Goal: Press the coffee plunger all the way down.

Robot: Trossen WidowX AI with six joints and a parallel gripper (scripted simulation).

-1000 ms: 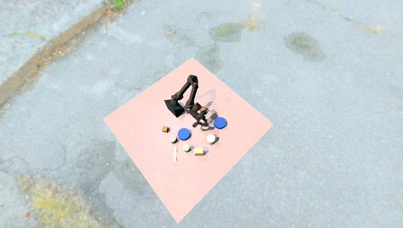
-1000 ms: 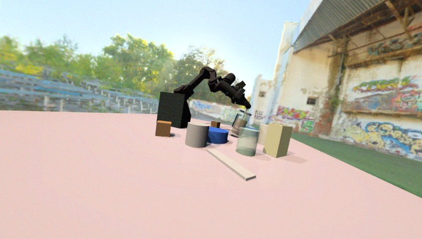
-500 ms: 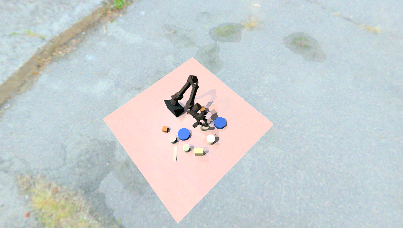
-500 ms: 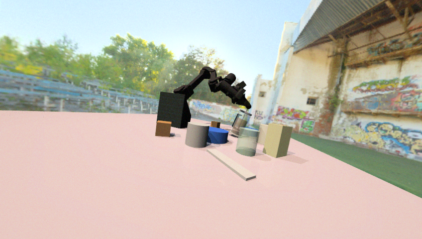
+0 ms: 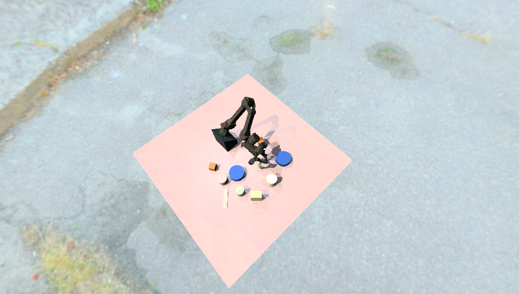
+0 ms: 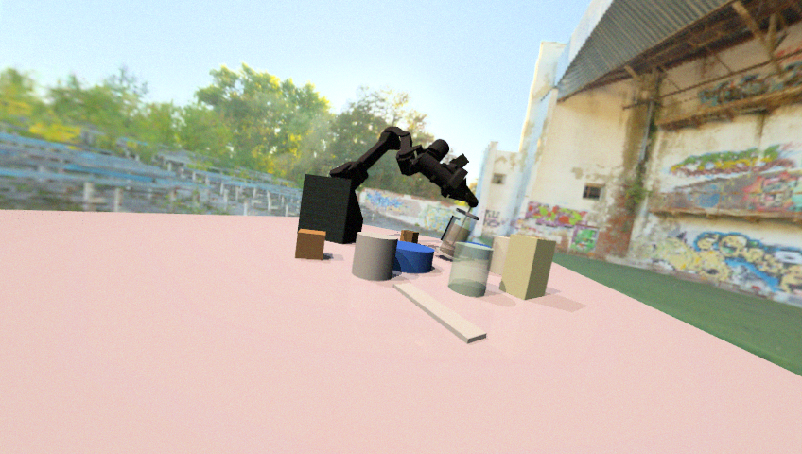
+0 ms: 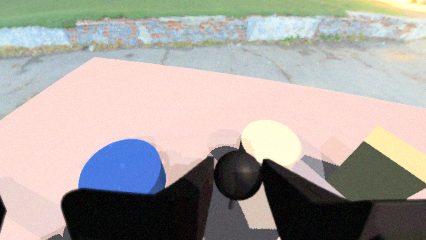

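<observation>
My gripper tip is now 40 mm past the coffee press, 10 mm to the right of it and 80 mm above it. Round my gripper tip: flat plank: 50 mm behind, 380 mm to the right, 180 mm below.
</observation>
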